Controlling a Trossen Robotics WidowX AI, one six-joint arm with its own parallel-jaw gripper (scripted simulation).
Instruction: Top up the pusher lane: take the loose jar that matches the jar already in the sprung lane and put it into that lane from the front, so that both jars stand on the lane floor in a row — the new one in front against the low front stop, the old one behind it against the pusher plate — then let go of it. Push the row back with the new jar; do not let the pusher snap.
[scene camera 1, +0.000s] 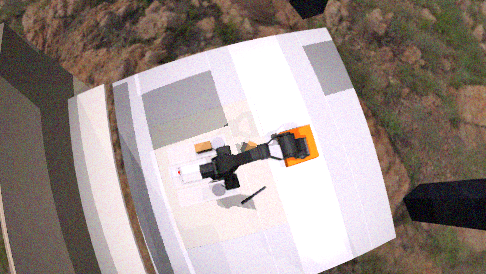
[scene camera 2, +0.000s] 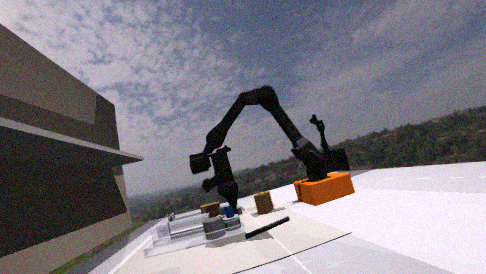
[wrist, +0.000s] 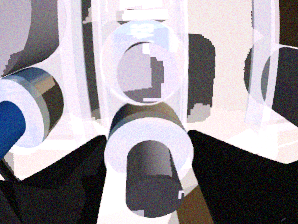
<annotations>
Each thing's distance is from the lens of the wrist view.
my gripper (wrist: 147, 140): 10 cm
pale jar (wrist: 148, 151): 8 cm
pale jar (wrist: 143, 62): 6 cm
</annotations>
